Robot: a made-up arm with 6 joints. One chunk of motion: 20 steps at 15 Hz.
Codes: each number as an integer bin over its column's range. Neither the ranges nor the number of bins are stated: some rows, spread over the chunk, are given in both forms.
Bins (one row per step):
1: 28 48 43 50 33 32
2: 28 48 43 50 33 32
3: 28 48 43 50 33 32
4: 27 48 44 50 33 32
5: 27 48 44 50 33 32
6: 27 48 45 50 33 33
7: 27 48 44 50 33 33
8: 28 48 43 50 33 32
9: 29 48 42 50 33 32
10: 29 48 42 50 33 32
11: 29 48 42 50 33 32
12: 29 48 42 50 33 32
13: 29 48 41 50 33 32
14: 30 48 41 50 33 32
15: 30 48 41 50 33 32
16: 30 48 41 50 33 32
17: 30 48 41 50 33 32
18: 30 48 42 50 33 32
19: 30 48 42 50 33 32
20: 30 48 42 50 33 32
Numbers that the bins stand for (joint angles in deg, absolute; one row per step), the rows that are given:
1: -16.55 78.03 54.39 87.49 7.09 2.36
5: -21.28 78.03 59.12 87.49 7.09 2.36
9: -11.82 78.03 49.66 87.49 7.09 2.36
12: -11.82 78.03 49.66 87.49 7.09 2.36
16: -7.09 78.03 44.93 87.49 7.09 2.36
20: -7.09 78.03 49.66 87.49 7.09 2.36
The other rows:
2: -16.55 78.03 54.39 87.49 7.09 2.36
3: -16.55 78.03 54.39 87.49 7.09 2.36
4: -21.28 78.03 59.12 87.49 7.09 2.36
6: -21.28 78.03 63.84 87.49 7.09 7.09
7: -21.28 78.03 59.12 87.49 7.09 7.09
8: -16.55 78.03 54.39 87.49 7.09 2.36
10: -11.82 78.03 49.66 87.49 7.09 2.36
11: -11.82 78.03 49.66 87.49 7.09 2.36
13: -11.82 78.03 44.93 87.49 7.09 2.36
14: -7.09 78.03 44.93 87.49 7.09 2.36
15: -7.09 78.03 44.93 87.49 7.09 2.36
17: -7.09 78.03 44.93 87.49 7.09 2.36
18: -7.09 78.03 49.66 87.49 7.09 2.36
19: -7.09 78.03 49.66 87.49 7.09 2.36

